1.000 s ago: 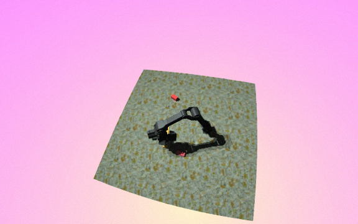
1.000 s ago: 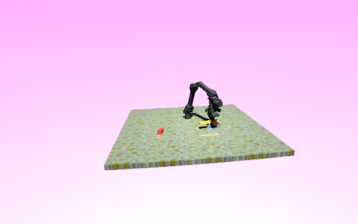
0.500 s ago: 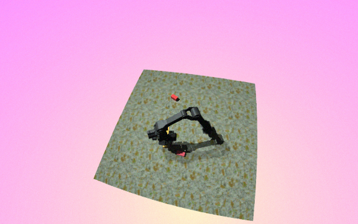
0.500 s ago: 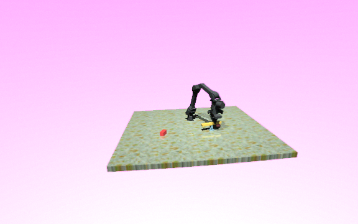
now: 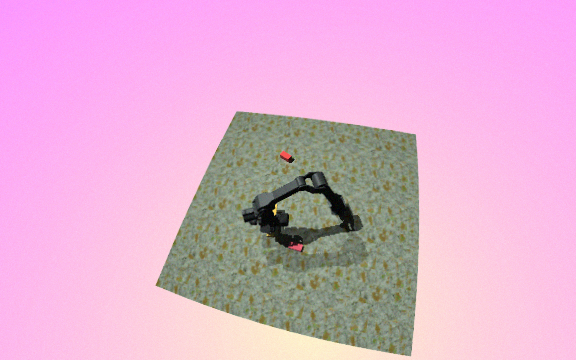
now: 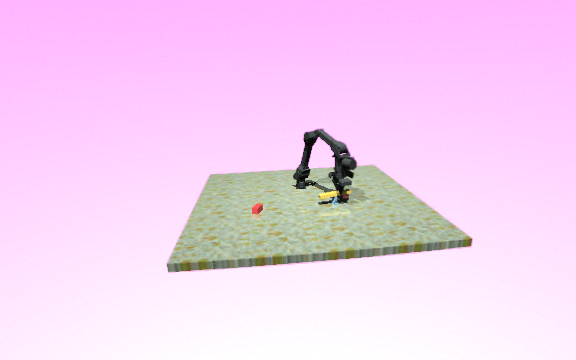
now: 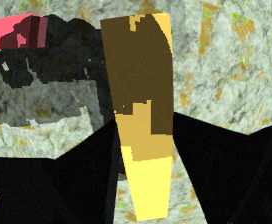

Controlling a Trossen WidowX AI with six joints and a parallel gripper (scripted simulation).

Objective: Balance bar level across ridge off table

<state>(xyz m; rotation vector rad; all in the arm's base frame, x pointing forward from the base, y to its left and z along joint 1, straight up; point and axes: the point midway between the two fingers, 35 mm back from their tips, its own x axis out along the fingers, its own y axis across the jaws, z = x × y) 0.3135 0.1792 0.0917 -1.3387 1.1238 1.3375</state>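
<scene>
My gripper tip is now 30 mm to the left of the yellow bar.
</scene>
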